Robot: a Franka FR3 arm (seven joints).
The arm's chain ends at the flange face. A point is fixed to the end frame.
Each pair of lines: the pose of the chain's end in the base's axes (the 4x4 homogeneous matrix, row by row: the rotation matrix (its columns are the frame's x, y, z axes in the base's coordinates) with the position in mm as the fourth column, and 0 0 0 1 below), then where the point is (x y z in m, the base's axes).
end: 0.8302, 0.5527, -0.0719, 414.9; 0.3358, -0.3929, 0.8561, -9.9; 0.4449, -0.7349, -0.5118, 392.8; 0, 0, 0, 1
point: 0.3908 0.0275 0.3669
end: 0.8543, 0.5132, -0.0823, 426.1; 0.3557, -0.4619, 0.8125, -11.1; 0.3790, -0.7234, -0.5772, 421.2; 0, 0, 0, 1
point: 0.4014 0.0245 0.3934
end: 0.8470, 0.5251, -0.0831, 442.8; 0.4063, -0.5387, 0.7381, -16.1; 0.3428, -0.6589, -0.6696, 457.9; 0, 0, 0, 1
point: 0.4181 0.0157 0.4258
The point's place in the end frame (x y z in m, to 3 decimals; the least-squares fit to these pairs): -0.019 -0.009 0.047
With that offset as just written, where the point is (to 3 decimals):
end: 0.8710, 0.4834, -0.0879, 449.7; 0.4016, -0.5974, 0.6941, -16.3; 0.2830, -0.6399, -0.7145, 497.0; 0, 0, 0, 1
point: 0.425 0.014 0.464
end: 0.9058, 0.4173, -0.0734, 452.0; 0.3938, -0.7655, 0.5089, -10.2; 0.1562, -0.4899, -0.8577, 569.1; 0, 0, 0, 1
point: 0.428 0.013 0.530
